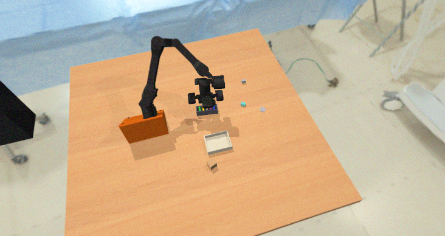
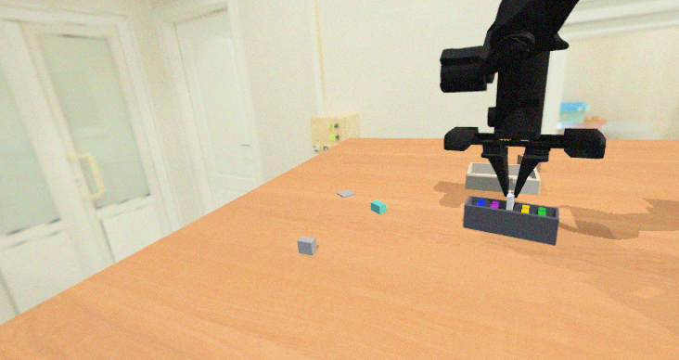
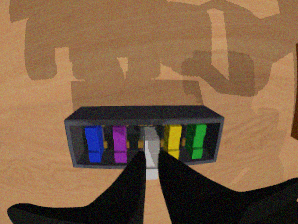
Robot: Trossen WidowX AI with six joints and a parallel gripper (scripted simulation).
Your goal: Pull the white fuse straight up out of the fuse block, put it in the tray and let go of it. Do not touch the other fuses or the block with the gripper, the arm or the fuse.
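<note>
Now: gripper tip 30 mm above the yellow fuse and 20 mm past it. The rest, counted from my gripper tip: purple fuse 30 mm below, 20 mm ahead; then green fuse 40 mm behind, 30 mm below, 10 mm to the left; then white fuse 10 mm below.
</note>
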